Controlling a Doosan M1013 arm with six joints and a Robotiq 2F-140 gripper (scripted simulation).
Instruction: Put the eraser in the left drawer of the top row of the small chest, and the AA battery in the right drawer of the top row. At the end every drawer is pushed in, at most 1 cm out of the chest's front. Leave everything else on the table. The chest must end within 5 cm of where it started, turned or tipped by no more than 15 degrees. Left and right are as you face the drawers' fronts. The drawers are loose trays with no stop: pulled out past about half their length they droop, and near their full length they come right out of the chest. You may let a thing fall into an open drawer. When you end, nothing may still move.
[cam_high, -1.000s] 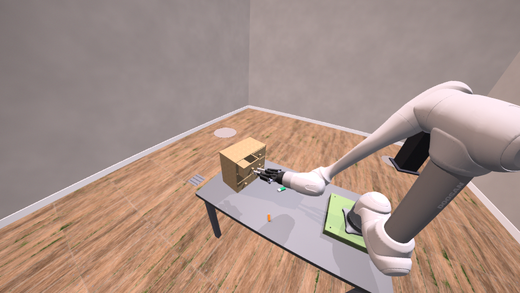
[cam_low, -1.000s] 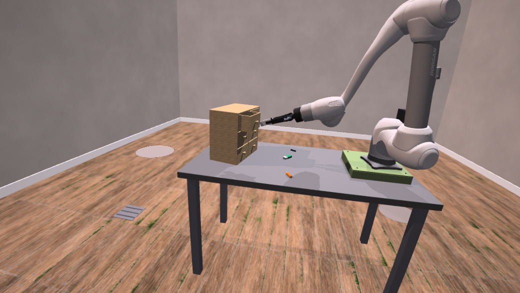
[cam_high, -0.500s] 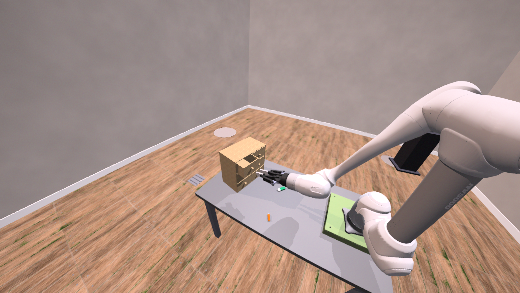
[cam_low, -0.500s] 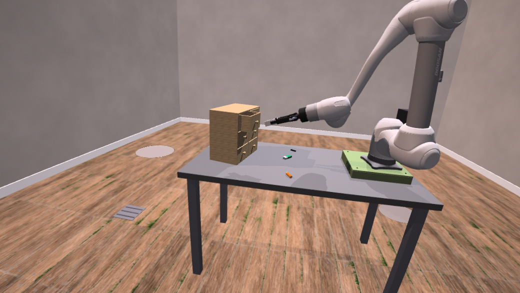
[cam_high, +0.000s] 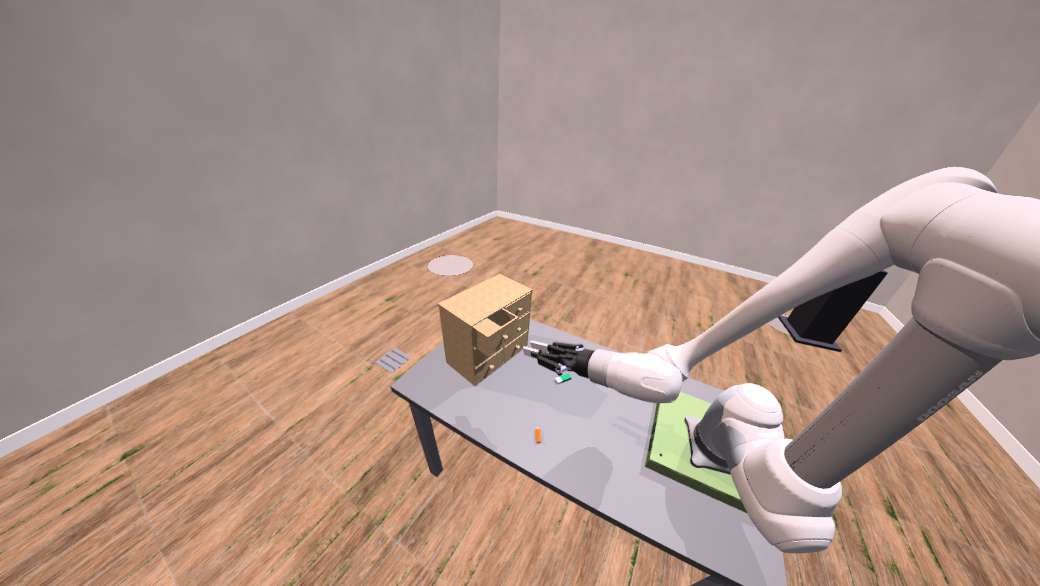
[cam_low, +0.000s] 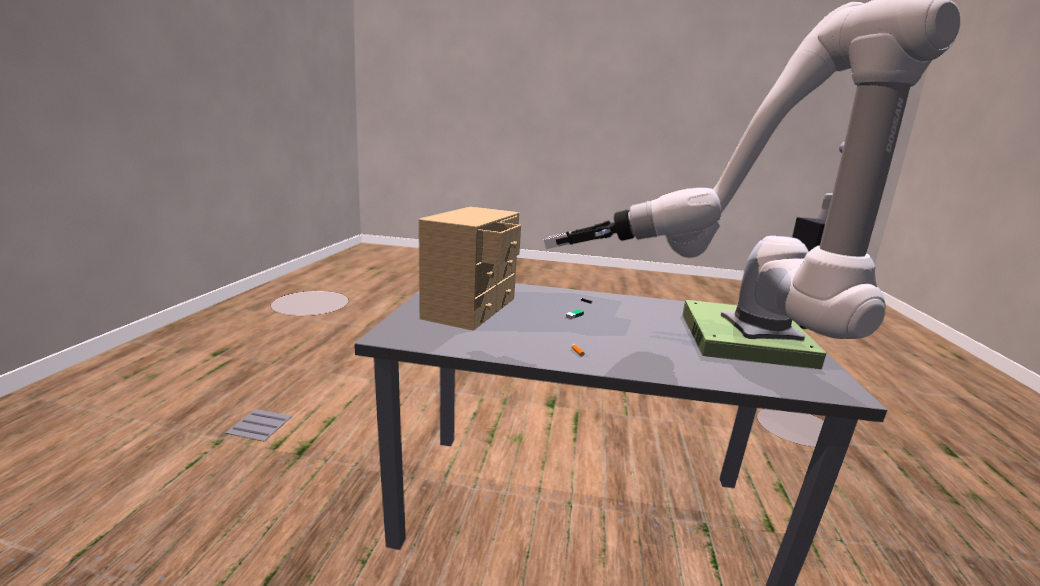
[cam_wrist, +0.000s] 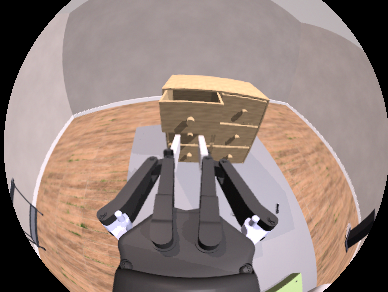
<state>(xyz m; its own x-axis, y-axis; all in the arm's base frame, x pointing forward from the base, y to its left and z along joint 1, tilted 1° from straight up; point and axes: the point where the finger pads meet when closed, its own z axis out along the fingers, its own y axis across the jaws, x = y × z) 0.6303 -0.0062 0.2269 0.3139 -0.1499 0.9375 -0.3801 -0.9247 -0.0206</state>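
Right now the eraser is 90 mm behind my hand, 160 mm to the right of it and 270 mm below it. The rest, counted from my hand: small dark object: 160 mm behind, 300 mm to the right, 270 mm below; orange AA battery: 60 mm behind, 110 mm to the left, 270 mm below.
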